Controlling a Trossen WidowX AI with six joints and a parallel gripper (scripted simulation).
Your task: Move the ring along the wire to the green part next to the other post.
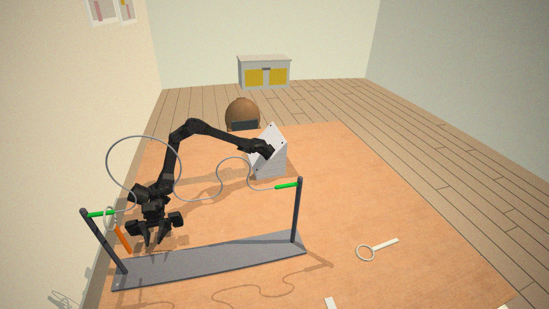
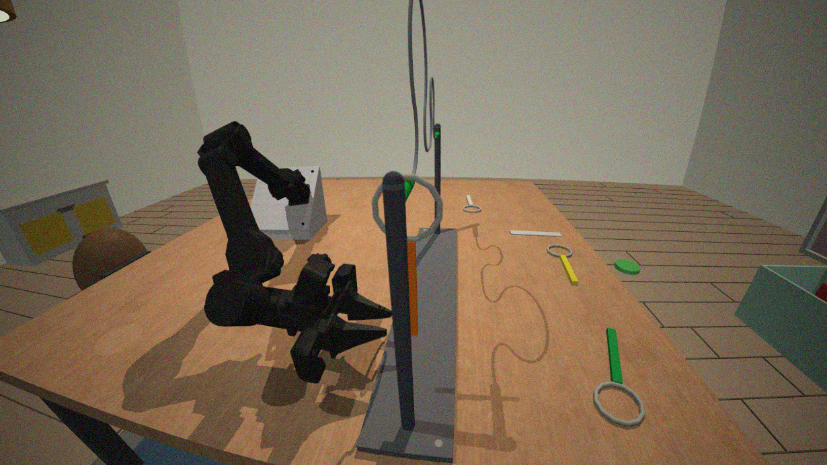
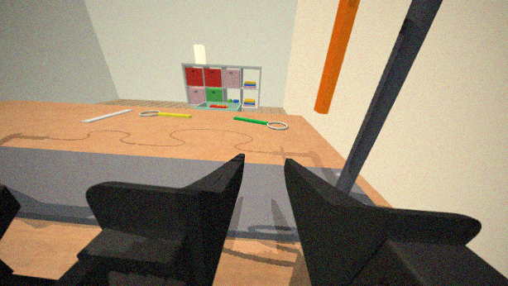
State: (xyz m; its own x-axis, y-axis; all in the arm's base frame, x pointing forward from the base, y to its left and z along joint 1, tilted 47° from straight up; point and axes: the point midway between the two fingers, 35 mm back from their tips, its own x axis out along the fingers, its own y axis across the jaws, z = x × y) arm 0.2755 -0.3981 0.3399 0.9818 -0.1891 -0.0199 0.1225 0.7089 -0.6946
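Now: the orange-handled ring 140 mm above my gripper tip, 60 mm to the right of it and 30 mm ahead of it. From my gripper tip the other things lie so: white strip: 450 mm to the left, 390 mm ahead, 80 mm below; then green-handled ring: 330 mm ahead, 80 mm below, 60 mm to the right; then ring with handle: 400 mm ahead, 290 mm to the left, 80 mm below.
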